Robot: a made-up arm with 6 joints. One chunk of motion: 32 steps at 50 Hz.
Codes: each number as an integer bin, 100 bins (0 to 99) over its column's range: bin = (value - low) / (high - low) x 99, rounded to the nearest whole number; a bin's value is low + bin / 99 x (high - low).
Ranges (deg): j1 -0.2..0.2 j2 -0.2..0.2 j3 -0.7..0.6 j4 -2.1..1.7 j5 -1.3..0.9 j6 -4..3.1
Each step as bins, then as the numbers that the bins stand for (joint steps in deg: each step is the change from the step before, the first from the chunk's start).
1 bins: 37 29 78 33 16 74
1 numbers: -0.051 -0.083 0.324 -0.833 -0.944 1.307
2 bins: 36 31 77 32 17 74
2 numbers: -0.055 -0.075 0.311 -0.872 -0.922 1.307
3 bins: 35 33 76 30 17 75
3 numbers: -0.059 -0.067 0.298 -0.948 -0.922 1.379
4 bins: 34 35 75 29 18 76
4 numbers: -0.063 -0.059 0.285 -0.987 -0.900 1.451
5 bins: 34 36 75 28 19 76
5 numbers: -0.063 -0.055 0.285 -1.025 -0.878 1.451
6 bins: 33 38 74 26 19 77
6 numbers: -0.067 -0.046 0.272 -1.102 -0.878 1.522
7 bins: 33 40 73 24 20 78
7 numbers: -0.067 -0.038 0.259 -1.179 -0.856 1.594
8 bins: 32 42 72 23 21 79
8 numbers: -0.071 -0.030 0.245 -1.217 -0.833 1.666
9 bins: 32 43 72 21 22 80
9 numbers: -0.071 -0.026 0.245 -1.294 -0.811 1.737
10 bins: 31 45 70 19 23 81
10 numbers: -0.075 -0.018 0.219 -1.371 -0.789 1.809
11 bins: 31 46 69 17 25 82
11 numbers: -0.075 -0.014 0.206 -1.447 -0.744 1.881
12 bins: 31 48 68 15 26 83
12 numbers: -0.075 -0.006 0.193 -1.524 -0.722 1.953
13 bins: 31 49 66 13 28 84
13 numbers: -0.075 -0.002 0.167 -1.601 -0.678 2.024
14 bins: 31 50 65 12 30 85
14 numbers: -0.075 0.002 0.154 -1.639 -0.633 2.096
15 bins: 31 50 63 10 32 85
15 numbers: -0.075 0.002 0.127 -1.716 -0.589 2.096
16 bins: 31 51 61 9 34 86
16 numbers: -0.075 0.006 0.101 -1.755 -0.544 2.168
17 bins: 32 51 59 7 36 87
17 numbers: -0.071 0.006 0.075 -1.831 -0.500 2.239
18 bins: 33 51 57 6 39 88
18 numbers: -0.067 0.006 0.048 -1.870 -0.433 2.311
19 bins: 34 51 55 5 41 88
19 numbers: -0.063 0.006 0.022 -1.908 -0.389 2.311
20 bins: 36 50 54 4 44 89
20 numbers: -0.055 0.002 0.009 -1.946 -0.322 2.383
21 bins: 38 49 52 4 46 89
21 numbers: -0.046 -0.002 -0.017 -1.946 -0.278 2.383
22 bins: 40 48 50 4 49 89
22 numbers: -0.038 -0.006 -0.043 -1.946 -0.211 2.383
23 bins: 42 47 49 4 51 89
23 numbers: -0.030 -0.010 -0.057 -1.946 -0.167 2.383
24 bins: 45 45 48 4 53 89
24 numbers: -0.018 -0.018 -0.070 -1.946 -0.122 2.383
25 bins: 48 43 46 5 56 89
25 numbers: -0.006 -0.026 -0.096 -1.908 -0.056 2.383
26 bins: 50 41 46 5 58 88
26 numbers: 0.002 -0.034 -0.096 -1.908 -0.011 2.311
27 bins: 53 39 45 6 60 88
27 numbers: 0.014 -0.042 -0.109 -1.870 0.033 2.311
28 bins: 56 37 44 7 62 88
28 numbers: 0.026 -0.051 -0.122 -1.831 0.078 2.311
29 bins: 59 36 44 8 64 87
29 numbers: 0.038 -0.055 -0.122 -1.793 0.122 2.239
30 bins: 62 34 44 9 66 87
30 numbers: 0.051 -0.063 -0.122 -1.755 0.167 2.239
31 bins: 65 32 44 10 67 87
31 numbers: 0.063 -0.071 -0.122 -1.716 0.189 2.239
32 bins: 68 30 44 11 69 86
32 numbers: 0.075 -0.079 -0.122 -1.678 0.233 2.168
